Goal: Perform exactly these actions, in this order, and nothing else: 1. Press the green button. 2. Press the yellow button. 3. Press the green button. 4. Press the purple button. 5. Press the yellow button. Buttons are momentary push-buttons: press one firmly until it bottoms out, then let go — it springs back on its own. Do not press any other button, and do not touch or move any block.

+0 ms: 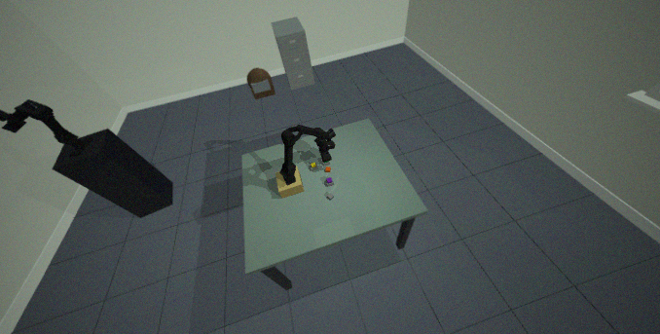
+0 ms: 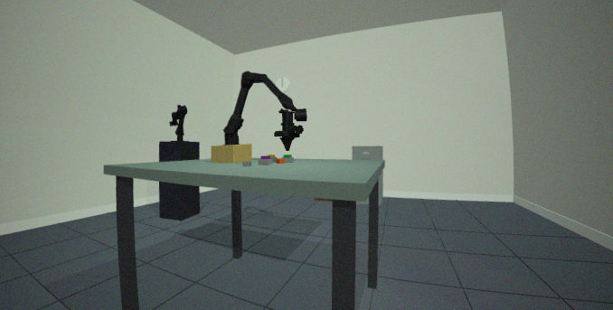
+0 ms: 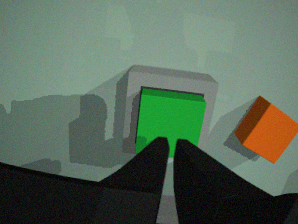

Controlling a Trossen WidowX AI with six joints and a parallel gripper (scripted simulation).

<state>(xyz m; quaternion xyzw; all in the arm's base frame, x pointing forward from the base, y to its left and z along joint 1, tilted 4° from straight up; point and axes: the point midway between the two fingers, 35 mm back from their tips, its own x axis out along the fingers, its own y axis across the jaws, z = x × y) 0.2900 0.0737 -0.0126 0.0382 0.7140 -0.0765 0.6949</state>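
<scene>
The green button is 3 cm below my gripper tip. The rest, counted from my gripper tip: purple button: 5 cm behind, 17 cm to the right, 3 cm below; orange block: 2 cm behind, 7 cm to the right, 5 cm below; yellow button: 10 cm behind, 3 cm below.
</scene>
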